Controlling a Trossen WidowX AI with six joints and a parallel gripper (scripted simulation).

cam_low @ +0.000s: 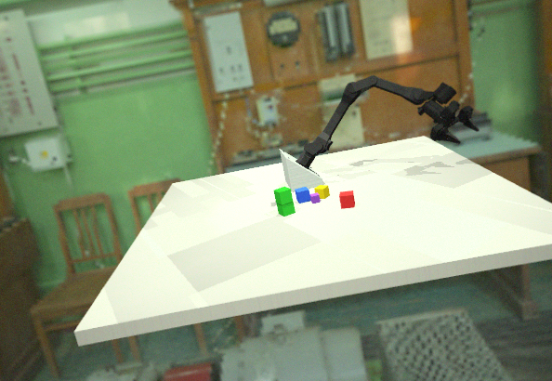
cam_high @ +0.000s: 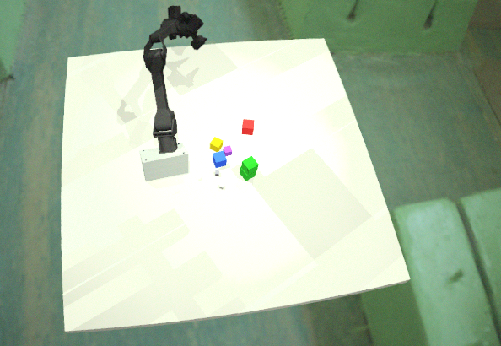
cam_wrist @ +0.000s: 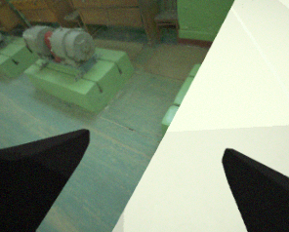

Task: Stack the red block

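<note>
Right now the red block is 190 mm ahead of my gripper tip, 470 mm to the right of it and 100 mm below it. Also, from my gripper tip: small purple block 100 mm ahead, 590 mm to the right, 110 mm below; blue block 70 mm ahead, 630 mm to the right, 100 mm below; yellow block 60 mm ahead, 560 mm to the right, 110 mm below.
</note>
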